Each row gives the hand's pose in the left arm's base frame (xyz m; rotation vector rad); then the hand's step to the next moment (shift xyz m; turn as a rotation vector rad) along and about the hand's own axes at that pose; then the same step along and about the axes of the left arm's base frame.
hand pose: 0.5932 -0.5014 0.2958 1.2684 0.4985 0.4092
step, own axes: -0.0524 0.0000 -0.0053 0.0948 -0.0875 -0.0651
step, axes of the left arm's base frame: -0.0462 -0.0246 0.0055 0.0430 0.0820 -0.1110
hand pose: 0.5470 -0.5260 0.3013 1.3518 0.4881 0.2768
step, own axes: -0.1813 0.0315 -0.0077 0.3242 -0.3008 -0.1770
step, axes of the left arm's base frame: -0.1585 -0.0708 0.0615 0.1692 0.2407 -0.3747
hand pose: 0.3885 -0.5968 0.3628 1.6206 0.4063 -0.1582
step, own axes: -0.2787 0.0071 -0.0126 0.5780 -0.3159 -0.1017
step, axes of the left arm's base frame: -0.2571 -0.0339 0.1030 0.4092 0.2090 -0.4828
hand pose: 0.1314 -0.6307 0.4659 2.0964 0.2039 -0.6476
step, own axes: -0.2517 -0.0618 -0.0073 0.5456 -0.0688 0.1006
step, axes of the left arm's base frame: -0.2343 0.0660 0.0893 0.4000 -0.0946 -0.3789
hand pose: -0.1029 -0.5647 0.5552 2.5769 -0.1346 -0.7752
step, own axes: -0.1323 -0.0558 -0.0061 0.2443 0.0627 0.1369
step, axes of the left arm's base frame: -0.1094 0.0809 0.0463 0.1322 -0.1617 -0.1968
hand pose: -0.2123 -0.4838 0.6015 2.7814 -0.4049 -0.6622
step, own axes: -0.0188 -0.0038 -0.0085 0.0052 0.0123 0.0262
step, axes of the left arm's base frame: -0.0113 0.0111 0.0137 -0.0104 -0.0178 -0.0210
